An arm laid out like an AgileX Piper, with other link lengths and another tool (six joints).
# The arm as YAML. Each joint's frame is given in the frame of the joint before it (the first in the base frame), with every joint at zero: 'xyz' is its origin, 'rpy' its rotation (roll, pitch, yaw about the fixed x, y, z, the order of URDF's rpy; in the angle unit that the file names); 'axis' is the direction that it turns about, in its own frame. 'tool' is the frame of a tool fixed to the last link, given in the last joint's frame.
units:
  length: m
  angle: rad
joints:
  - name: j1
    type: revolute
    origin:
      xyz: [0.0, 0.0, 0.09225]
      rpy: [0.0, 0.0, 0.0]
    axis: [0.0, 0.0, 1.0]
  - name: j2
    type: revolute
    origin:
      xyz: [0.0, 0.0, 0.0]
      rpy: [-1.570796, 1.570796, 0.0]
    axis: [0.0, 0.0, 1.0]
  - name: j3
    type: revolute
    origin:
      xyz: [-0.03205, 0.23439, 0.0]
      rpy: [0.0, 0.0, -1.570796]
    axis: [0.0, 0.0, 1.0]
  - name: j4
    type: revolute
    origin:
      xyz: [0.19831, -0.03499, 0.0]
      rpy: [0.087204, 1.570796, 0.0]
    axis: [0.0, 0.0, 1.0]
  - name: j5
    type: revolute
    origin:
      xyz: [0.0, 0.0, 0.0]
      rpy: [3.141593, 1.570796, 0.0]
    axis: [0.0, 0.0, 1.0]
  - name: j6
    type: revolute
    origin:
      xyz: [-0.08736, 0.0, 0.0]
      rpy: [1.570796, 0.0, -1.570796]
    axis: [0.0, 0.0, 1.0]
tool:
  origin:
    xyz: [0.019, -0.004, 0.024]
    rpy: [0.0, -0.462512, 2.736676]
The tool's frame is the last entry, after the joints.
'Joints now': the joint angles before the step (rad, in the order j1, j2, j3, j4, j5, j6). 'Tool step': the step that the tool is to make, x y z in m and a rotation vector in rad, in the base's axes. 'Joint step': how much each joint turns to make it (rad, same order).
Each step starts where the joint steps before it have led.
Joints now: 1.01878, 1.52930, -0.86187, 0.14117, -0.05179, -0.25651
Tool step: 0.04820, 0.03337, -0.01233, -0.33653, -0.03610, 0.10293
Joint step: -0.05279, 0.28294, -0.40079, -0.19062, 0.37940, -0.07594
